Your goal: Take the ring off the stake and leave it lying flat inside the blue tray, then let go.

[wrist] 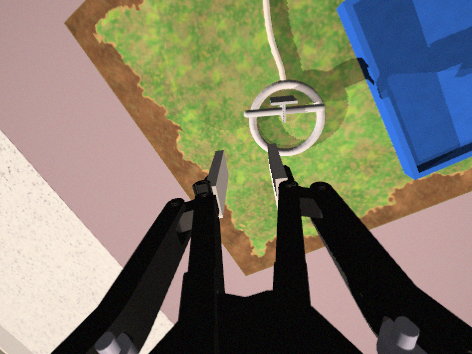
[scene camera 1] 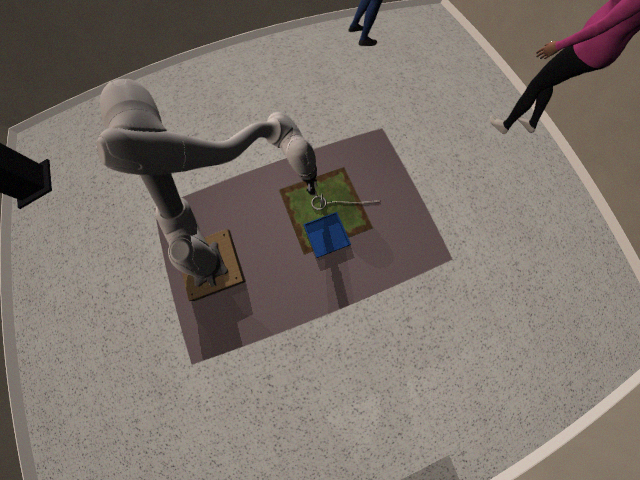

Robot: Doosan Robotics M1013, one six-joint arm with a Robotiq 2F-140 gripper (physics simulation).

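A pale ring (scene camera 1: 318, 208) (wrist: 320, 125) is around the upright of the stake (scene camera 1: 321, 197) (wrist: 265, 112) in both views. The stake's thin crossbar spans the ring in the wrist view, and its left end sticks out past the ring. A small dark plate shows inside the ring. A pale cord (scene camera 1: 351, 202) (wrist: 271, 40) runs from the ring. The blue tray (scene camera 1: 338, 231) (wrist: 400, 144) stands beside the ring. My gripper (scene camera 1: 311, 191) (wrist: 247, 160) is partly open with nothing between its fingers. In the wrist view its right fingertip appears at the ring's lower edge; contact cannot be told.
A green patch with a brown border (scene camera 1: 356, 214) (wrist: 165, 85) lies under the ring and partly under the tray, on a mauve mat (scene camera 1: 408, 222) (wrist: 75, 100). The arm's wooden base plate (scene camera 1: 233, 258) is at the left. Two people stand at the far side.
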